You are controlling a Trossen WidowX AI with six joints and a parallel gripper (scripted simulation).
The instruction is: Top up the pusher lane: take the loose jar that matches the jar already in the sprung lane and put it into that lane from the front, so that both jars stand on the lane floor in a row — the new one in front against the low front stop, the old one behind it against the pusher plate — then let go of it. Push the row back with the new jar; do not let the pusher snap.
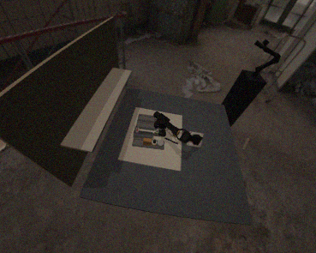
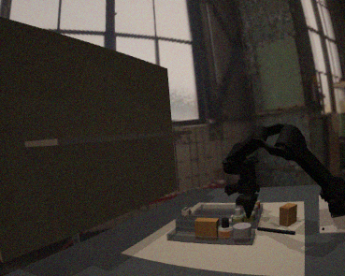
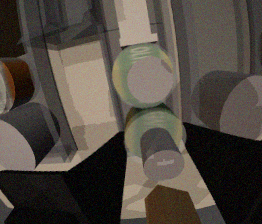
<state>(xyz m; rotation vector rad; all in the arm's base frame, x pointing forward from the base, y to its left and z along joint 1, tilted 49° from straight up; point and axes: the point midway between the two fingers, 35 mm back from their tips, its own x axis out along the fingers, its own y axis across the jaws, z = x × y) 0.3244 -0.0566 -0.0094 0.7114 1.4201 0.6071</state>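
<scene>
Right now the black pen is 100 mm behind my gripper tip, 70 mm to the left of it and 40 mm below it. Also, from my gripper tip: rack (150 mm ahead, 20 mm to the left, 20 mm below); then brown box (150 mm behind, 10 mm to the right, 10 mm below); then white pusher plate (150 mm ahead, 30 mm to the left, 10 mm above).
</scene>
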